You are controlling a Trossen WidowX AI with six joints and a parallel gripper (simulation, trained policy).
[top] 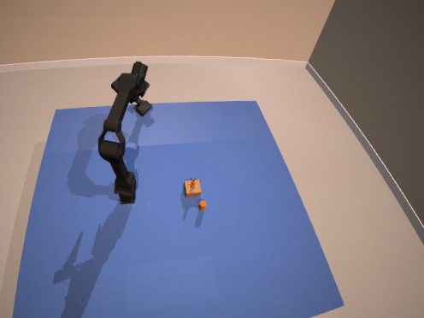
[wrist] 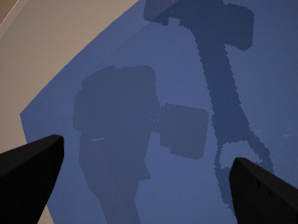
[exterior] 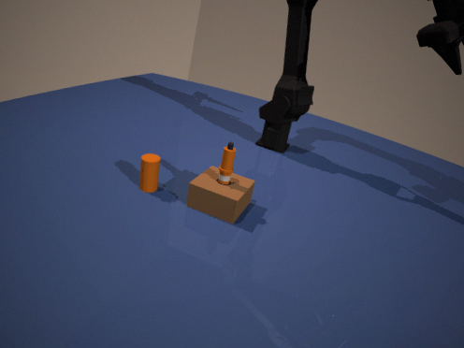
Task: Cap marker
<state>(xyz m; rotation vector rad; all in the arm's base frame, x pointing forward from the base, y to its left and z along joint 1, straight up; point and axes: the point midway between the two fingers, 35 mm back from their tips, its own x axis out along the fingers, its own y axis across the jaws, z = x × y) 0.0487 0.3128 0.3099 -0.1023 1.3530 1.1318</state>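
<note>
The orange cap is 43 cm to the right of my gripper tip, 29 cm ahead of it and 26 cm below it. From my gripper tip the other things lie so: tan holder block (33 cm to the right, 27 cm below, 26 cm ahead).
</note>
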